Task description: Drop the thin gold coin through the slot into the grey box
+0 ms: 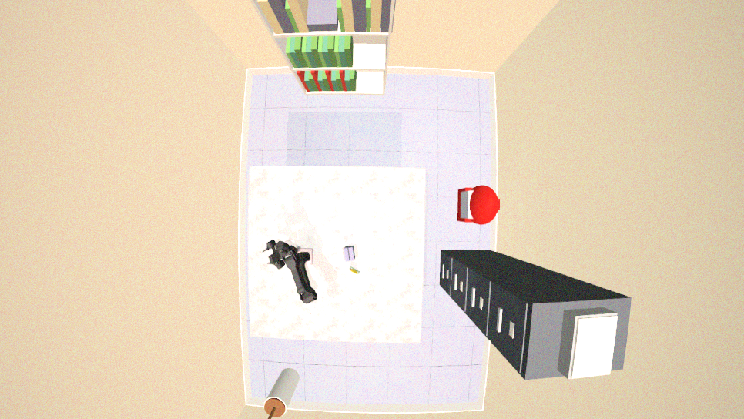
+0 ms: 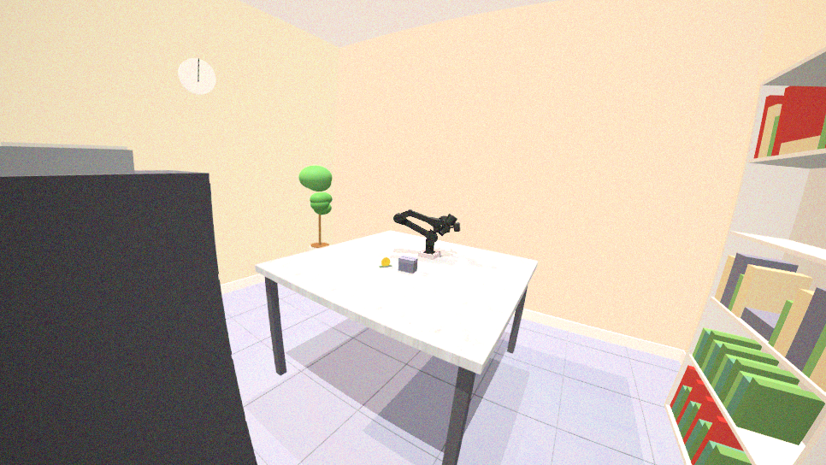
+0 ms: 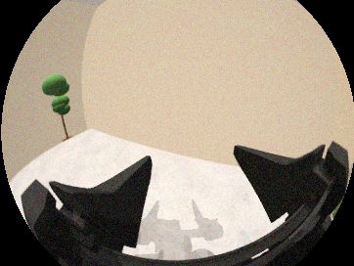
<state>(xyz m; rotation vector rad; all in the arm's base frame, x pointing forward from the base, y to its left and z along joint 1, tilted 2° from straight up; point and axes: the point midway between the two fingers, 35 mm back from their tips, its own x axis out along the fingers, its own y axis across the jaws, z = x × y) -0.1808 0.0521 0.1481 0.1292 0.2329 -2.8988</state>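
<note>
The gold coin lies 550 mm ahead of my gripper tip, 170 mm to the right of it and 150 mm below it.
</note>
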